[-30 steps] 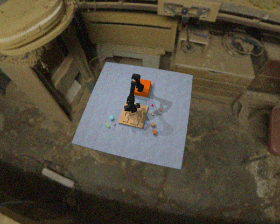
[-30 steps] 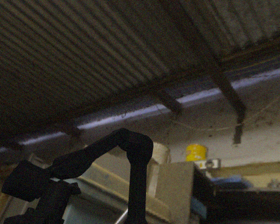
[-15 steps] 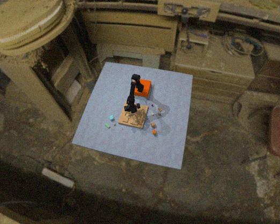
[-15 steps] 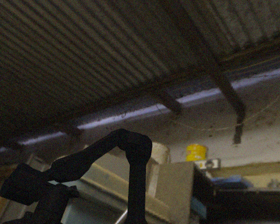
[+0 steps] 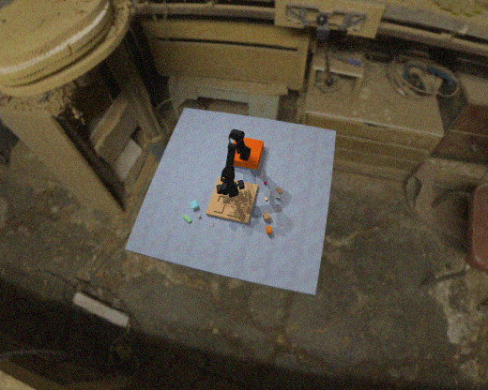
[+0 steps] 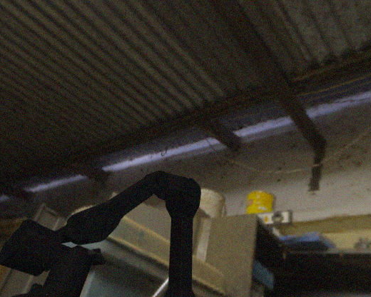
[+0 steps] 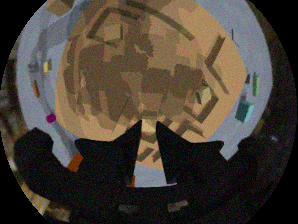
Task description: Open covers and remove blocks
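The tan puzzle board is 50 mm ahead of my gripper tip and 10 mm to the left of it. From my gripper tip the other things lie so: magenta piece 160 mm behind, 190 mm to the left; then brown block 80 mm ahead, 290 mm to the left; then cyan block 190 mm ahead, 200 mm to the right.
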